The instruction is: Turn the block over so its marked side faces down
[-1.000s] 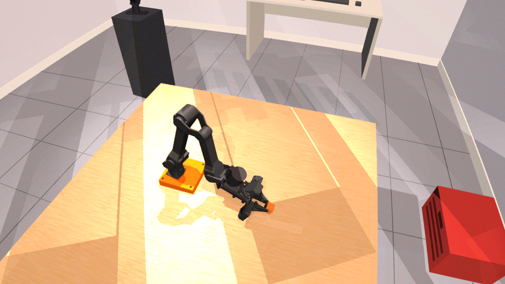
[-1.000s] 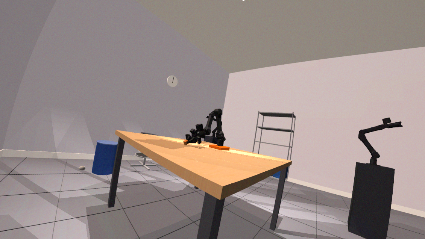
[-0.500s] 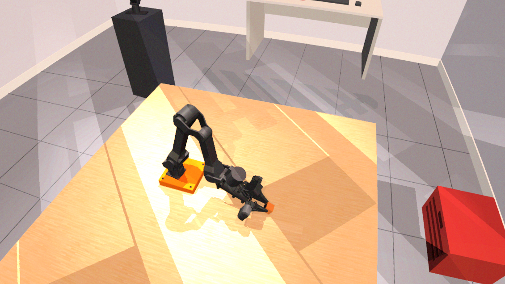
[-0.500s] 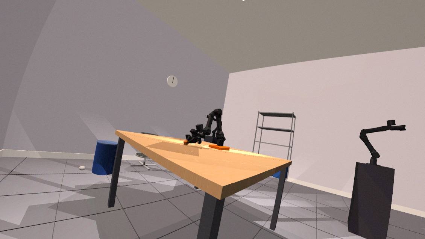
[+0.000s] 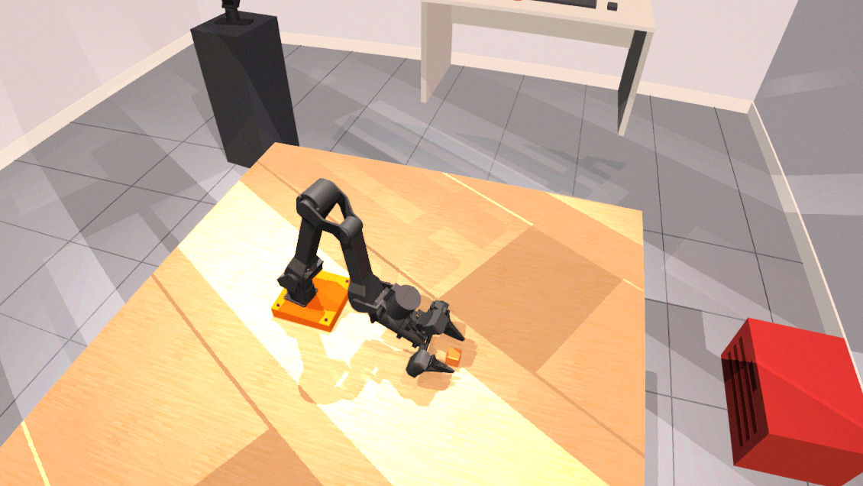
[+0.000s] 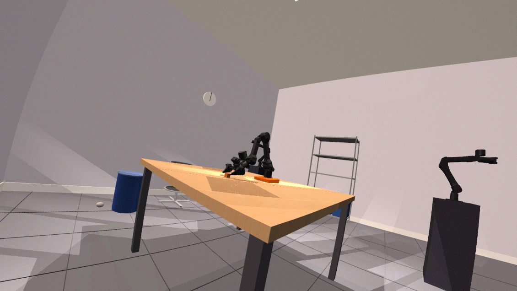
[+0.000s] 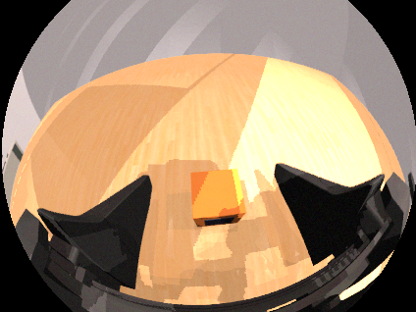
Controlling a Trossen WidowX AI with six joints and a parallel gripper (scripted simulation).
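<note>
Now: the block 2 cm behind my gripper tip and 1 cm below it.
</note>
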